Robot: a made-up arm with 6 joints.
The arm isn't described. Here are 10 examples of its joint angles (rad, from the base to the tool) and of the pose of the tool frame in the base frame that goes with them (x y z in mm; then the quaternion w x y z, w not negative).
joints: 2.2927 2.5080 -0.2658 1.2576 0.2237 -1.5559
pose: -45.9 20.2 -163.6 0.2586 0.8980 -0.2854 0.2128
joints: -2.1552 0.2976 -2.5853 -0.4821 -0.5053 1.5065
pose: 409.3 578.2 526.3 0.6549 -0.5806 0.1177 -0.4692
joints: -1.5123 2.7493 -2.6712 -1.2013 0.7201 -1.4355
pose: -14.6 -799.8 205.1 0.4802 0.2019 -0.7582 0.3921
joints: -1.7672 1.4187 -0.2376 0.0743 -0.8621 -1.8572
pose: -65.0 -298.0 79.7 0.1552 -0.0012 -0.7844 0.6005
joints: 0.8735 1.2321 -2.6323 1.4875 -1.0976 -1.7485
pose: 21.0 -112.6 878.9 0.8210 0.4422 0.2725 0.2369
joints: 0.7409 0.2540 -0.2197 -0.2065 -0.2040 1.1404
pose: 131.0 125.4 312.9 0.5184 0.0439 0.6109 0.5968
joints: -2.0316 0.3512 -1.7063 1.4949 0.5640 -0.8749
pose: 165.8 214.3 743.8 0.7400 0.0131 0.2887 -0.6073
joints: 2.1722 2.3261 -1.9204 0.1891 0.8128 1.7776
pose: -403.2 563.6 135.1 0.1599 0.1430 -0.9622 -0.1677
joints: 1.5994 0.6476 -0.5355 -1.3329 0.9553 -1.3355
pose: 72.9 219.9 345.9 0.3040 -0.7681 -0.1160 -0.5516
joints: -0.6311 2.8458 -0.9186 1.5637 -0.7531 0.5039
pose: 154.0 -196.9 -305.2 0.1478 0.8885 0.2506 -0.3548
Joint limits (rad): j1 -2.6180..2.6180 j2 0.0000..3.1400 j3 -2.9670..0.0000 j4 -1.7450..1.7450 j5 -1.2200..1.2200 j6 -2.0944..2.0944
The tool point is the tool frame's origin. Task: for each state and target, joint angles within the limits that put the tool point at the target. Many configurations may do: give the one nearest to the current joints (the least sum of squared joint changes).
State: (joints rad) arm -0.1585 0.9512 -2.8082 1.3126 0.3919 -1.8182
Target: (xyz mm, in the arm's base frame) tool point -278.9 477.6 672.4
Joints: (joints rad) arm -0.8952 0.7171 -2.9670 1.3490 0.9841 -1.8182
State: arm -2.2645 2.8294 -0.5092 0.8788 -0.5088 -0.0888
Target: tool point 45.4 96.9 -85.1
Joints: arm -2.3199 2.8866 -0.0187 0.8975 -0.4345 -0.0888
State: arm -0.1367 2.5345 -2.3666 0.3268 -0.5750 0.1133
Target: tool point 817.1 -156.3 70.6
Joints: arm -0.1799 2.9815 -2.6909 0.3046 -0.2580 0.1133
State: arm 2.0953 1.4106 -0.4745 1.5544 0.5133 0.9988
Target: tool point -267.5 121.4 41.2
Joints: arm 2.5169 1.4952 -0.3593 1.5435 0.6202 0.9988
